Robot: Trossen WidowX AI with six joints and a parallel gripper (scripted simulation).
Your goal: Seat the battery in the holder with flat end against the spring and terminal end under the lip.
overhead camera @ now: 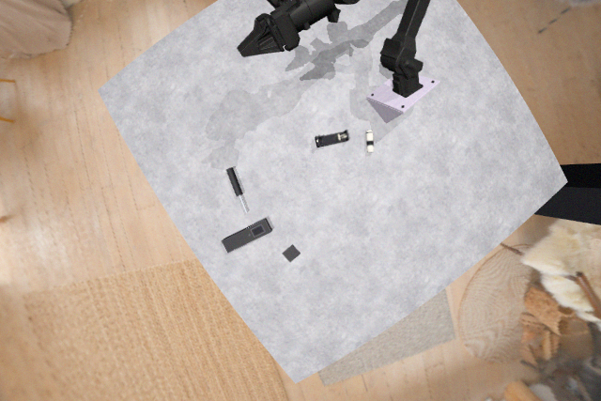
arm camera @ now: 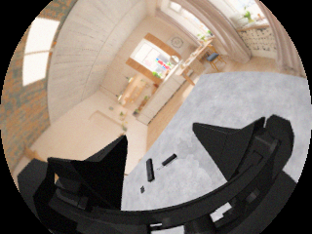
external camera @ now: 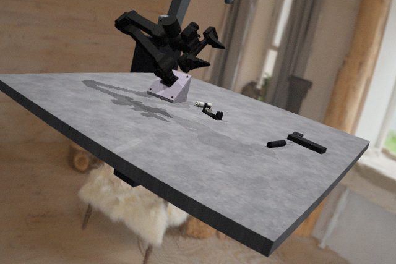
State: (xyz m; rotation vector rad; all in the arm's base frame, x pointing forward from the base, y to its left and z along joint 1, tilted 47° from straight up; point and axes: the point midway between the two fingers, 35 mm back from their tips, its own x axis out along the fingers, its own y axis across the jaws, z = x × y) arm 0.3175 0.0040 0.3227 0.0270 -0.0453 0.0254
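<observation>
Now: gripper tip 30 cm to the right of the battery, 26 cm above it and 21 cm past it. From my gripper tip the other things lie so: black remote: 34 cm to the left, 28 cm ahead, 25 cm below; black square: 47 cm to the left, 27 cm below, 19 cm ahead; black-handled screwdriver: 26 cm below, 22 cm ahead, 21 cm to the left.
</observation>
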